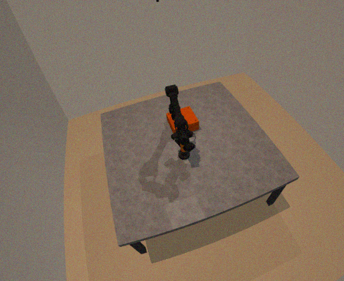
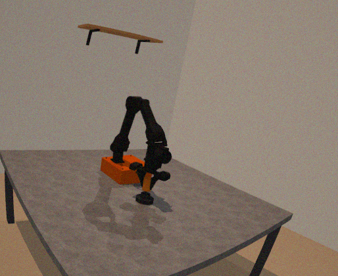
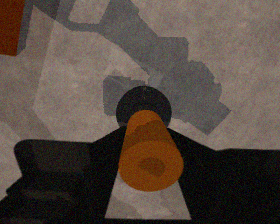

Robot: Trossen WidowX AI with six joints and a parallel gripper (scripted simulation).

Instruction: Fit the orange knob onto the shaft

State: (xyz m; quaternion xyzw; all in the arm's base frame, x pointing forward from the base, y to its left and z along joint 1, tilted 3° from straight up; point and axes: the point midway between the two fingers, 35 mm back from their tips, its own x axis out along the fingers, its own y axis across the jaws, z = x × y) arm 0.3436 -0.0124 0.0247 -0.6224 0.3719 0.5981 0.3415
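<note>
Now: the orange knob 20 mm above my gripper tip. The rest, counted from my gripper tip: dark round pedestal (40 mm below).
</note>
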